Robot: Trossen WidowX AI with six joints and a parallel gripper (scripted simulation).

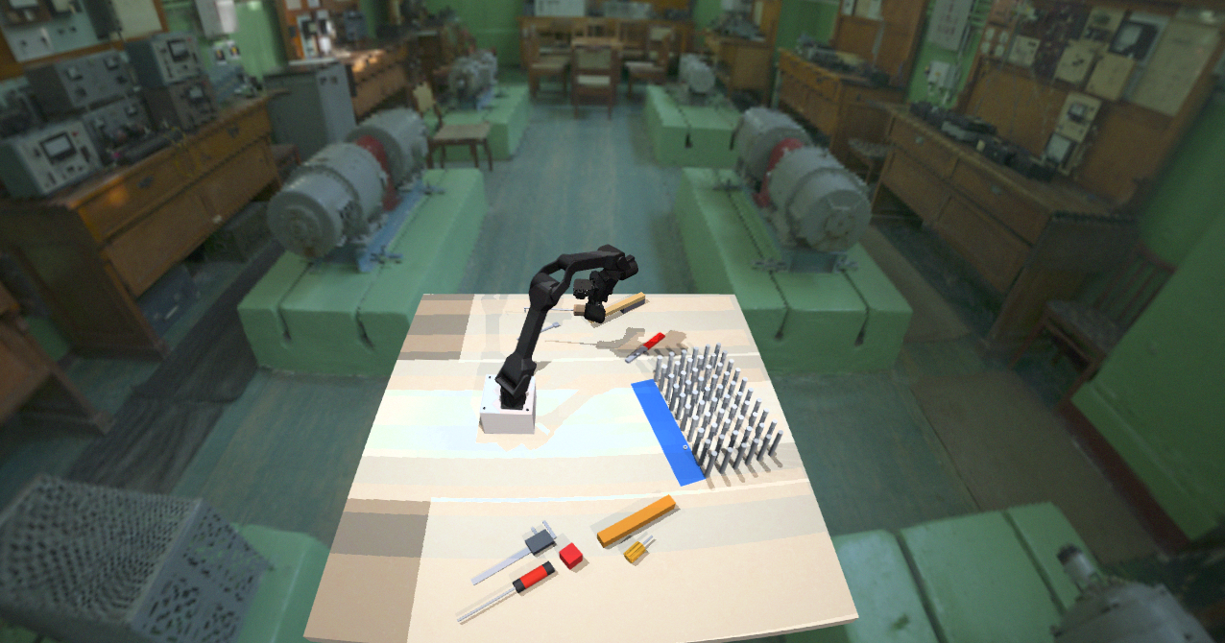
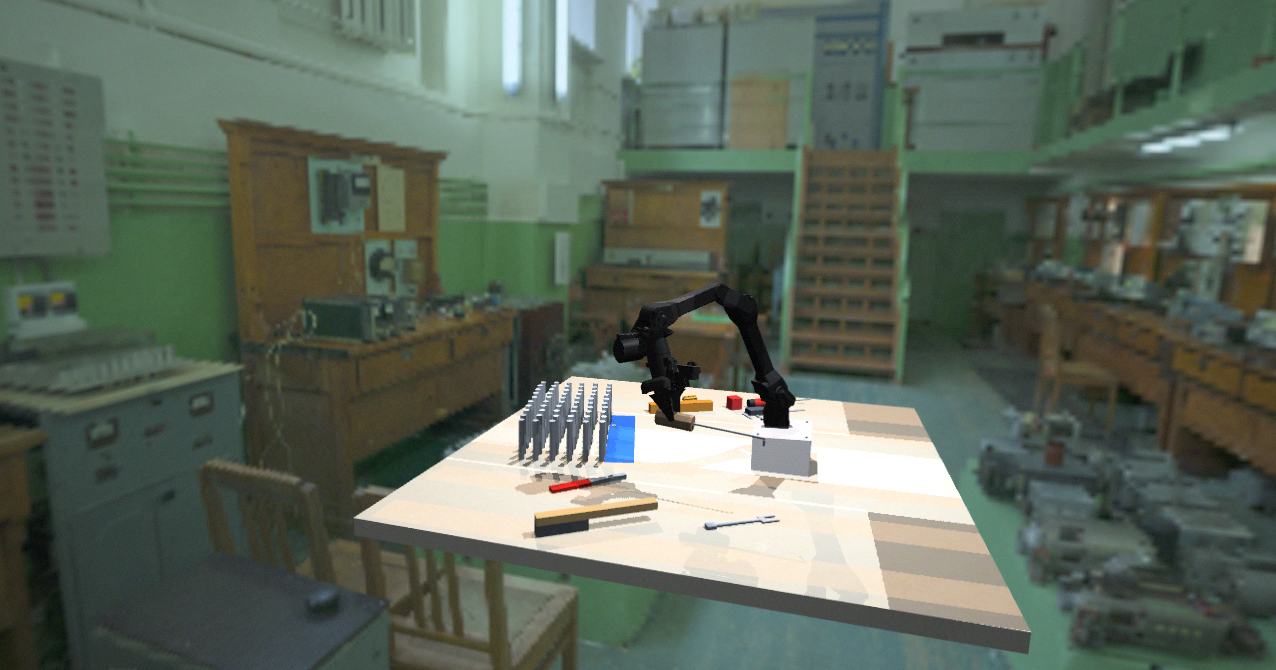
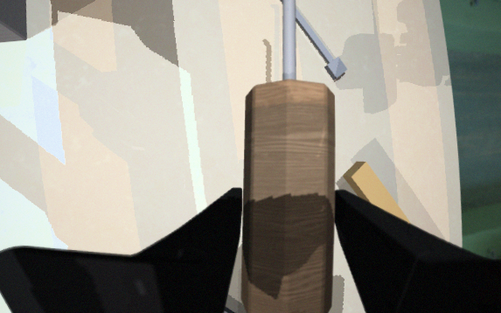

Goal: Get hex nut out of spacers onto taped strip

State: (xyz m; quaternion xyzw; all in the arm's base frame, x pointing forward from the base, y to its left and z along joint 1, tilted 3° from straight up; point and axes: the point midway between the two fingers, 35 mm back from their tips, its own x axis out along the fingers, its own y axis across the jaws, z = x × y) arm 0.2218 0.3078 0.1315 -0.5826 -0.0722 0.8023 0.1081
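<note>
Right now the grey wrench is 18 cm behind my gripper tip, 10 cm to the left of it and 18 cm below it. Round my gripper tip: yellow-handled scraper: 12 cm ahead, 73 cm to the right, 17 cm below; then blue taped strip: 24 cm ahead, 34 cm to the right, 18 cm below; then orange bar: 13 cm ahead, 65 cm to the right, 17 cm below.
</note>
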